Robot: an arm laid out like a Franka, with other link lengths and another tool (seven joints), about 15 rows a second.
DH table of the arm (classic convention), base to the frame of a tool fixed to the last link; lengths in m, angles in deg. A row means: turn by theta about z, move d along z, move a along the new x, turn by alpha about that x. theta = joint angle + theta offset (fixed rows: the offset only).
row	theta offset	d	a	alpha
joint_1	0	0.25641	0	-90
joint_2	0	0	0	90
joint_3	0	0.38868	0.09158	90
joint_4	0	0	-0.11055	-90
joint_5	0	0.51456	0	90
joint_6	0	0	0.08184	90
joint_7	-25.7	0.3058	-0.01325	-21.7
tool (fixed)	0	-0.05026	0	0
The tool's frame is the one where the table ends.
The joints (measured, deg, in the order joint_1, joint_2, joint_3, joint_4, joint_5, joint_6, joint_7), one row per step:
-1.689, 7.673, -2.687, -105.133, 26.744, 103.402, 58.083
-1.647, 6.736, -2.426, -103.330, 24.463, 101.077, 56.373
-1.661, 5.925, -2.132, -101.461, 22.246, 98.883, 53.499
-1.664, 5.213, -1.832, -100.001, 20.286, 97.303, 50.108
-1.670, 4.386, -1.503, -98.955, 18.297, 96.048, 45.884
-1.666, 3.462, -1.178, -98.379, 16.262, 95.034, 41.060
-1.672, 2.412, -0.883, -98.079, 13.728, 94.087, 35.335
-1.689, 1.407, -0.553, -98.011, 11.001, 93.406, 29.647
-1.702, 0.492, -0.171, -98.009, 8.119, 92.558, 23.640
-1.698, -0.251, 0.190, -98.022, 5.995, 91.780, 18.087
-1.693, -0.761, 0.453, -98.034, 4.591, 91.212, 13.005
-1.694, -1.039, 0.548, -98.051, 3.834, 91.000, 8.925
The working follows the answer.
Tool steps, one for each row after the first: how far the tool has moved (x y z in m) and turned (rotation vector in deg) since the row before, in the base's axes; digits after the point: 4 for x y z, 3 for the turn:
-0.0046, -0.0017, 0.0242, -1.563, -1.232, 3.607
-0.0047, -0.0027, 0.0235, -1.511, -1.667, 4.439
-0.0045, -0.0027, 0.0190, -1.365, -1.818, 4.537
-0.0059, -0.0033, 0.0165, -1.390, -1.984, 5.176
-0.0076, -0.0040, 0.0131, -1.431, -1.876, 5.644
-0.0093, -0.0072, 0.0112, -1.869, -1.819, 6.517
-0.0089, -0.0084, 0.0086, -2.109, -1.533, 6.453
-0.0096, -0.0090, 0.0070, -2.235, -0.996, 6.849
-0.0082, -0.0062, 0.0061, -1.534, -0.594, 6.242
-0.0060, -0.0044, 0.0044, -0.868, -0.380, 5.536
-0.0031, -0.0035, 0.0024, -0.332, -0.342, 4.250

Tool pose at each row, in the base's axes (x y z in m, rotation vector in deg; rounded; the steps above come from the unrounded poses):
0.7182, 0.0713, 0.2948, -163.322, 61.036, 35.172
0.7135, 0.0697, 0.3190, -167.140, 56.837, 32.977
0.7088, 0.0670, 0.3425, 168.850, -50.491, -29.646
0.7044, 0.0643, 0.3615, 169.708, -43.777, -26.040
0.6985, 0.0610, 0.3780, 170.396, -36.138, -22.153
0.6909, 0.0570, 0.3910, 170.652, -27.832, -18.381
0.6816, 0.0498, 0.4023, 170.064, -18.313, -14.488
0.6727, 0.0414, 0.4108, 168.604, -9.027, -11.007
0.6631, 0.0324, 0.4179, 166.398, 0.699, -8.280
0.6548, 0.0262, 0.4240, 164.389, 9.459, -6.291
0.6488, 0.0218, 0.4283, 162.729, 17.175, -4.722
0.6457, 0.0183, 0.4307, 161.550, 23.060, -3.407

